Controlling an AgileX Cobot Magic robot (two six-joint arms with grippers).
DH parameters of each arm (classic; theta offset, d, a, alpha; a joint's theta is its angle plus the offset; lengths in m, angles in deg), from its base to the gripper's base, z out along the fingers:
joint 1: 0 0.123 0 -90
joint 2: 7.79 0 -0.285 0
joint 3: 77.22 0 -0.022 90
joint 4: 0 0.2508 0 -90
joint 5: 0 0 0.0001 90
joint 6: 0 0.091 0 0
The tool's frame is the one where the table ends.
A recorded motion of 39 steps. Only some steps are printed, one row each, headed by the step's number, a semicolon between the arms.
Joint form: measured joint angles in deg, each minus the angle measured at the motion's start. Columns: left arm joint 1, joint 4, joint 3, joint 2, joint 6, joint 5; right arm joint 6, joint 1, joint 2, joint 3, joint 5, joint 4.
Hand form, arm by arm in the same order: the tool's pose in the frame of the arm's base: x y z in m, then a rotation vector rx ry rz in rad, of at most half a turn. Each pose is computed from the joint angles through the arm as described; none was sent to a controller.
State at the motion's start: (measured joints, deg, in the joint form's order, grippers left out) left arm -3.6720 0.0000 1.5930 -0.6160 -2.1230 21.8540; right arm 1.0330 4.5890 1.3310 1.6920 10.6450 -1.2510
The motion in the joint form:
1: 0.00 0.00 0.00 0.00 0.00 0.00; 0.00 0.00 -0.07 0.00 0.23 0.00
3: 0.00 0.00 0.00 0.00 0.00 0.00; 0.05 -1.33 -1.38 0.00 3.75 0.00
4: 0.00 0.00 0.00 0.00 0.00 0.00; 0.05 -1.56 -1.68 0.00 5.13 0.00
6: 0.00 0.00 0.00 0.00 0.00 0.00; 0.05 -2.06 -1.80 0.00 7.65 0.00
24: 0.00 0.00 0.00 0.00 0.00 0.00; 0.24 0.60 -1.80 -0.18 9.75 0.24
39: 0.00 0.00 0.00 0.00 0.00 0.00; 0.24 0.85 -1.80 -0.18 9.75 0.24
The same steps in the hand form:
1: 0.0524 -0.0034 0.1701 0.0254 1.8826 -0.0693; 0.0582 0.0043 0.1847 -0.0690 1.7239 0.0531
3: 0.0524 -0.0034 0.1701 0.0254 1.8826 -0.0693; 0.0559 0.0027 0.1805 -0.0482 1.7630 0.0349
4: 0.0524 -0.0034 0.1701 0.0254 1.8826 -0.0693; 0.0552 0.0024 0.1786 -0.0447 1.7819 0.0313
6: 0.0524 -0.0034 0.1701 0.0254 1.8826 -0.0693; 0.0542 0.0018 0.1748 -0.0371 1.8240 0.0236
24: 0.0524 -0.0034 0.1701 0.0254 1.8826 -0.0693; 0.0531 0.0043 0.1727 -0.0746 1.8568 0.0611
39: 0.0524 -0.0034 0.1701 0.0254 1.8826 -0.0693; 0.0531 0.0045 0.1727 -0.0786 1.8566 0.0641

